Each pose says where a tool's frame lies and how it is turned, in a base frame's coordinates. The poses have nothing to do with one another.
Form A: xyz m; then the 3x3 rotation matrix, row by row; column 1 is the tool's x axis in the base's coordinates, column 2 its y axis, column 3 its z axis. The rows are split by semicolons.
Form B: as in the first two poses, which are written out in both.
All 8 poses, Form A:
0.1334 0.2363 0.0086; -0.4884 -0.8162 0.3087; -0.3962 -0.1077 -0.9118; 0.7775 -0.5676 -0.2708
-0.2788 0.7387 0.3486; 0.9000 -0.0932 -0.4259; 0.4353 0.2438 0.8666; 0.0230 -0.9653 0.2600
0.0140 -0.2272 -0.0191; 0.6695 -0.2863 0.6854; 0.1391 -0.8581 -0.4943; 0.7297 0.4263 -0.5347
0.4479 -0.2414 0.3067; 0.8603 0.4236 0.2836; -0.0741 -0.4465 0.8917; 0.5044 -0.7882 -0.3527
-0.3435 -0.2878 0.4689; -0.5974 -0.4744 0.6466; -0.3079 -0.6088 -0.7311; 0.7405 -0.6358 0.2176
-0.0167 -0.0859 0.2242; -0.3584 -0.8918 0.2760; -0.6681 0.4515 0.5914; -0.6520 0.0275 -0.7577
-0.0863 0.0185 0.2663; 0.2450 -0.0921 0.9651; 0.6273 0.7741 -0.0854; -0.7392 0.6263 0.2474
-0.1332 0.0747 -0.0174; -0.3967 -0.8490 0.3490; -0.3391 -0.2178 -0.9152; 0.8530 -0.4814 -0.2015
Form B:
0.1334 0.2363 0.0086 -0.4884 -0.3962 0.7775 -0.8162 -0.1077 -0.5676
-0.2788 0.7387 0.3486 0.9000 0.4353 0.0230 -0.0932 0.2438 -0.9653
0.0140 -0.2272 -0.0191 0.6695 0.1391 0.7297 -0.2863 -0.8581 0.4263
0.4479 -0.2414 0.3067 0.8603 -0.0741 0.5044 0.4236 -0.4465 -0.7882
-0.3435 -0.2878 0.4689 -0.5974 -0.3079 0.7405 -0.4744 -0.6088 -0.6358
-0.0167 -0.0859 0.2242 -0.3584 -0.6681 -0.6520 -0.8918 0.4515 0.0275
-0.0863 0.0185 0.2663 0.2450 0.6273 -0.7392 -0.0921 0.7741 0.6263
-0.1332 0.0747 -0.0174 -0.3967 -0.3391 0.8530 -0.8490 -0.2178 -0.4814

